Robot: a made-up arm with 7 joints.
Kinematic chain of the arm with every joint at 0, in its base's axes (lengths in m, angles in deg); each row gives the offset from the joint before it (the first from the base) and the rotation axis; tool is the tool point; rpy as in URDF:
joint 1: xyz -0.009 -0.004 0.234 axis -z
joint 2: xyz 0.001 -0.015 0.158 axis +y
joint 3: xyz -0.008 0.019 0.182 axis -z
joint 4: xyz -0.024 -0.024 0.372 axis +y
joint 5: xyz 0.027 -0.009 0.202 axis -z
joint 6: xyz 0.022 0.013 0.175 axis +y
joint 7: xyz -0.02 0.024 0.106 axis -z
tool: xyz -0.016 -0.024 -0.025 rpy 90 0 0
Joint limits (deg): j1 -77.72..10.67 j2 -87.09..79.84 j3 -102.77..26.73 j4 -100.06..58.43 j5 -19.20..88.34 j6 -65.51..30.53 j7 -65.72..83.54
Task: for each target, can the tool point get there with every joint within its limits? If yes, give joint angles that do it. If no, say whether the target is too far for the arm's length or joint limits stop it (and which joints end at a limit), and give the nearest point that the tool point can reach.
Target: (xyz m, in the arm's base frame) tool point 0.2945 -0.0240 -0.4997
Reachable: no: joint limits stop it (at a limit: joint 1, joint 2, joint 4, joint 5) | nearest point 0.0345 -0.4993 -0.0311 | short by 0.716 m
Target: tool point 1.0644 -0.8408 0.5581
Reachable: no: too far | nearest point 0.8114 -0.5062 0.5288 | short by 0.421 m
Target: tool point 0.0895 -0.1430 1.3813
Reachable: yes | joints -60.49 5.05 -44.07 -27.61 -2.24 14.76 32.54
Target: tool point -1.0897 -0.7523 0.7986
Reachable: no: too far | nearest point -0.8196 -0.5653 0.6971 | short by 0.344 m
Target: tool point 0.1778 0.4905 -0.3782
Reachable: no: joint limits stop it (at a limit: joint 2, joint 4, joint 6, joint 7) | nearest point 0.2710 0.7372 0.1140 | short by 0.558 m
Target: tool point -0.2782 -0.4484 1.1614
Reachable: yes | joints -64.69 -52.57 -17.57 40.67 78.86 9.98 -28.30
